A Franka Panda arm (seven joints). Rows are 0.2 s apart.
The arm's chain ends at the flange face. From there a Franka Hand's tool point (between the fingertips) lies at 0.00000 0.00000 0.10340 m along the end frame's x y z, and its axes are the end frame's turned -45 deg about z.
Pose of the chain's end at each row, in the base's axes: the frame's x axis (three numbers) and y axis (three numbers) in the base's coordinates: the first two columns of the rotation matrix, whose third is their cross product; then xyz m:
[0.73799 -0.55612 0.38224 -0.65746 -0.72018 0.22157 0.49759 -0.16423 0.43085]
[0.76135 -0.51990 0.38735 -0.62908 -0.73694 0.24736 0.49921 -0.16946 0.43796]
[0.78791 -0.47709 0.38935 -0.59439 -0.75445 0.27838 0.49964 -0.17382 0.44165]
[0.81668 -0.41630 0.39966 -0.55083 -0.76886 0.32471 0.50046 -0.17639 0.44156]
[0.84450 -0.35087 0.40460 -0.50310 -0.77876 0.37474 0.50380 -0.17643 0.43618]
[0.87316 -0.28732 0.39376 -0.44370 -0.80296 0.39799 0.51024 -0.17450 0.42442]
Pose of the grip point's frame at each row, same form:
[0.98673 0.11601 0.11361 0.05694 -0.90248 0.42696 0.51331 -0.20712 0.33809]
[0.98318 0.15347 0.09899 0.09353 -0.88872 0.44881 0.51543 -0.21413 0.34613]
[0.97743 0.19612 0.07847 0.13684 -0.87083 0.47216 0.51628 -0.22043 0.35086]
[0.96698 0.24930 0.05300 0.18798 -0.83803 0.51221 0.51826 -0.22657 0.35292]
[0.95290 0.30256 0.02111 0.24141 -0.79877 0.55108 0.52278 -0.23020 0.34993]
[0.93116 0.36461 -0.00299 0.30367 -0.77094 0.55985 0.53111 -0.22850 0.33874]

